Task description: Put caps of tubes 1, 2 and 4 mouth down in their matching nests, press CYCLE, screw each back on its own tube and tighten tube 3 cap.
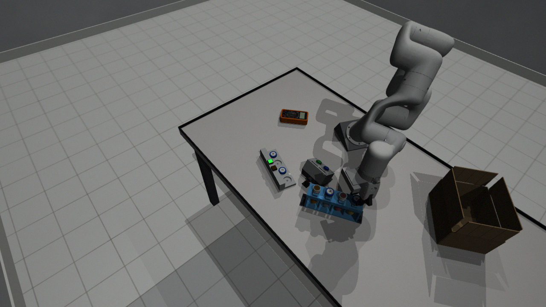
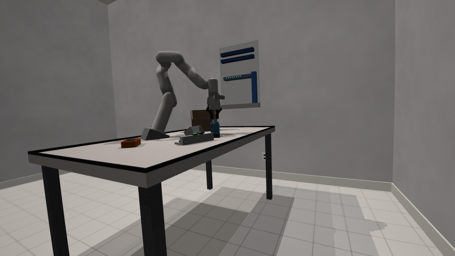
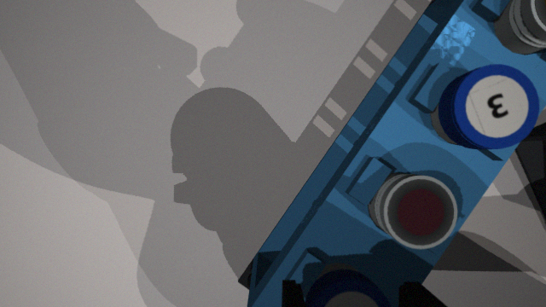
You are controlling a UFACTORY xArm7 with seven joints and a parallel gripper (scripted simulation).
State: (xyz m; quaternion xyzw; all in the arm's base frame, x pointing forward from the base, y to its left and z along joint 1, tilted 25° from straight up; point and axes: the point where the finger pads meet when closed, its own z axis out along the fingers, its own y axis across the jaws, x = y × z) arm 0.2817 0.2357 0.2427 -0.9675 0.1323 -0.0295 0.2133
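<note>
My gripper is now 20 mm above the cap 1. From my hand the other things lie so: cap 3 (80 mm to the right, 70 mm ahead, 20 mm below); then blue key (200 mm to the right, 70 mm below, 20 mm behind); then key housing (220 mm to the right, 90 mm below, 10 mm ahead).
</note>
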